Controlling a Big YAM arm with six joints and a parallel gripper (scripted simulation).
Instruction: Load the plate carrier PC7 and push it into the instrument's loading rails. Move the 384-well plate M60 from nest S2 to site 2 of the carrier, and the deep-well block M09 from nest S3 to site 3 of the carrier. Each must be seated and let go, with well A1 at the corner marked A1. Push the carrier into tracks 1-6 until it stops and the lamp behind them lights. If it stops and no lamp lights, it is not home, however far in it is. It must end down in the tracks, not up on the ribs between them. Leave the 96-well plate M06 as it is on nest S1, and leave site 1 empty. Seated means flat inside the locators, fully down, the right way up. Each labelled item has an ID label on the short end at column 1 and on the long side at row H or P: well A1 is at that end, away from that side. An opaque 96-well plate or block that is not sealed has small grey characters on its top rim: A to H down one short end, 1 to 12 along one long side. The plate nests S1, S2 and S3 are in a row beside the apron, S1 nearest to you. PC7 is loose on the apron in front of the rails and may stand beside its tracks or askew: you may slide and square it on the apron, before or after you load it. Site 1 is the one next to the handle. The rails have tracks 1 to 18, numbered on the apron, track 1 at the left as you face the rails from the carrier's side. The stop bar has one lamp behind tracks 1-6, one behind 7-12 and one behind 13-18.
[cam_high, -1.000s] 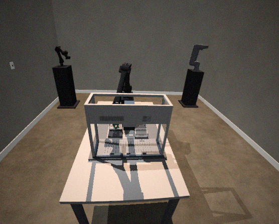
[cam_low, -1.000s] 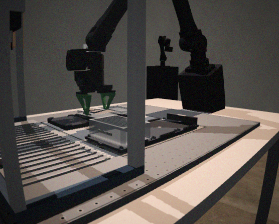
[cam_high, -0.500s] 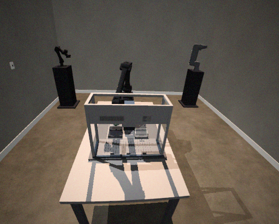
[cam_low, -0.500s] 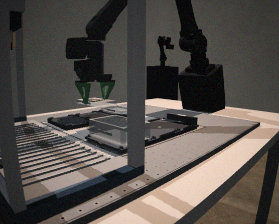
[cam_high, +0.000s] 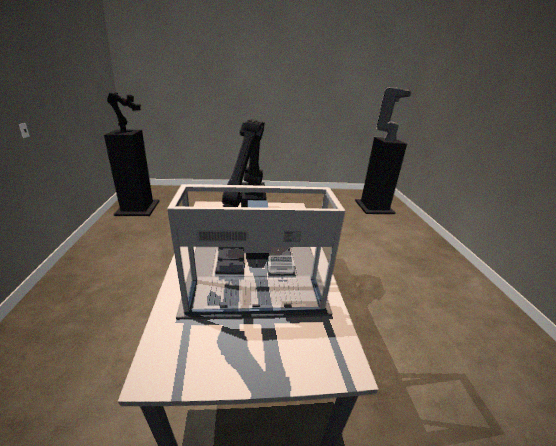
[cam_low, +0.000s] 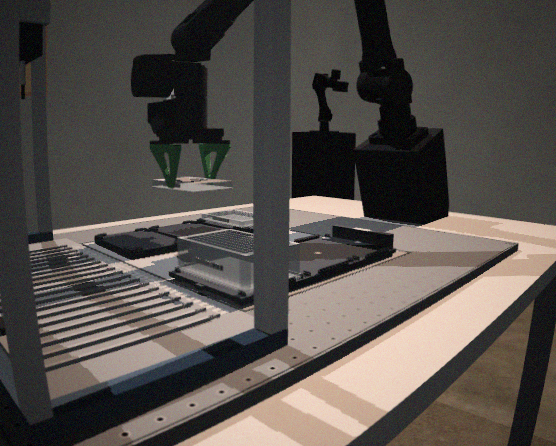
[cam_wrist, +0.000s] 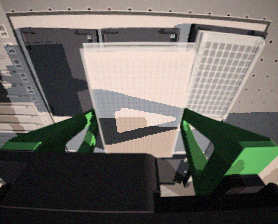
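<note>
The carrier PC7 lies 20 mm ahead of my hand, 260 mm to the left of it and 80 mm below it. From my hand the other things lie so: deep-well block M09: 120 mm ahead, 260 mm to the left, 80 mm below; then nest S3: 110 mm ahead, 90 mm below; then grey frame post: 220 mm ahead, 400 mm to the left, 150 mm above.
</note>
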